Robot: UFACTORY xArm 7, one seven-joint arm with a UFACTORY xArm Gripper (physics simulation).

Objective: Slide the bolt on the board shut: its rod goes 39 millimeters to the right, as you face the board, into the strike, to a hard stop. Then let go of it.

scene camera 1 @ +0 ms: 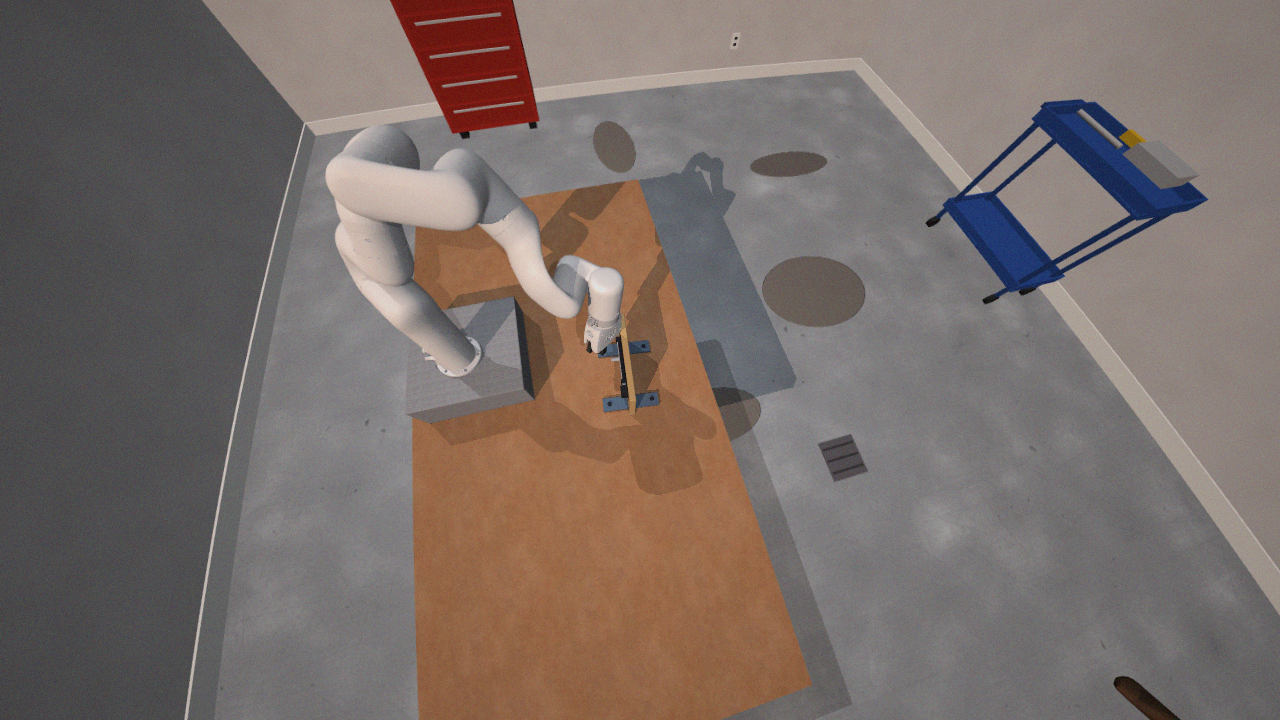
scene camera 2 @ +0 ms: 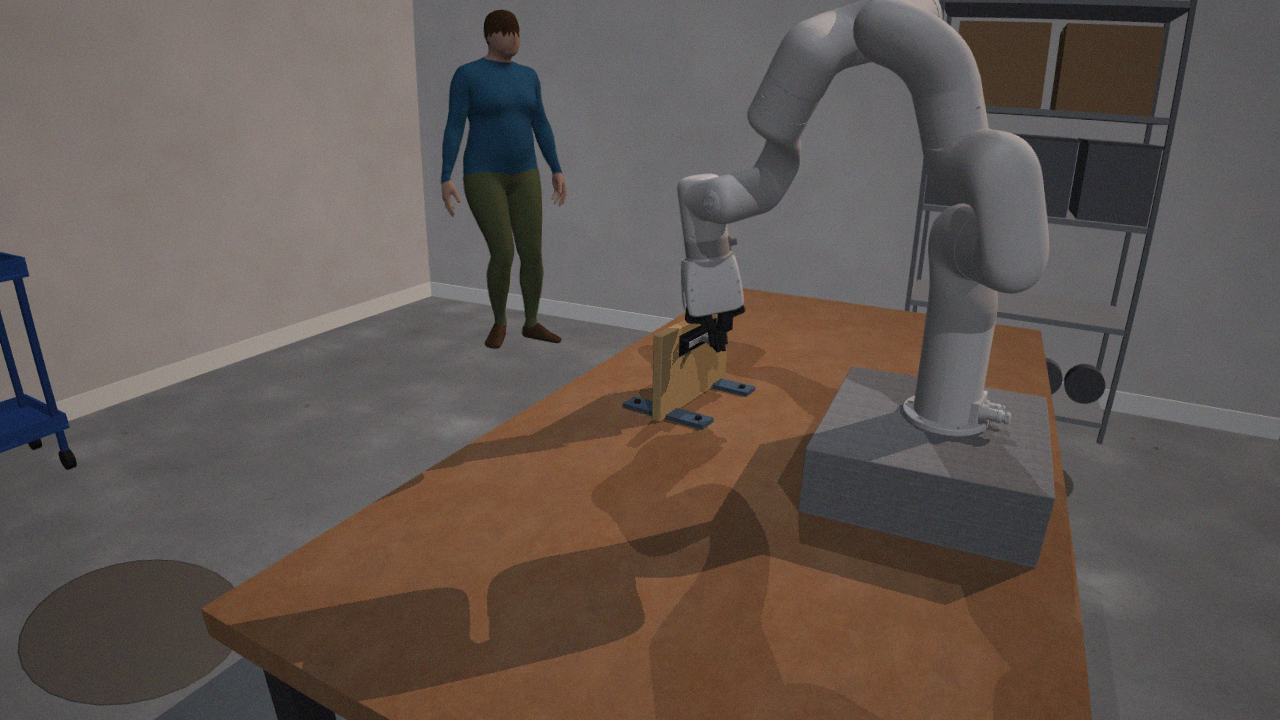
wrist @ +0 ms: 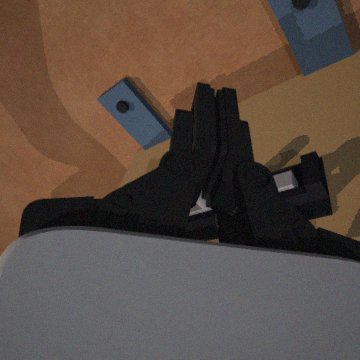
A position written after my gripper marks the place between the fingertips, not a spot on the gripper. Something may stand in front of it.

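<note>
There is my gripper [scene camera 2: 719,349], which I can see in scene camera 1 [scene camera 1: 600,351] and in the wrist view [wrist: 207,112] too. I see a tan board [scene camera 2: 677,380] as well, and the wrist view [wrist: 305,113] shows that board too. A bolt [wrist: 303,185] is also visible to me.
</note>
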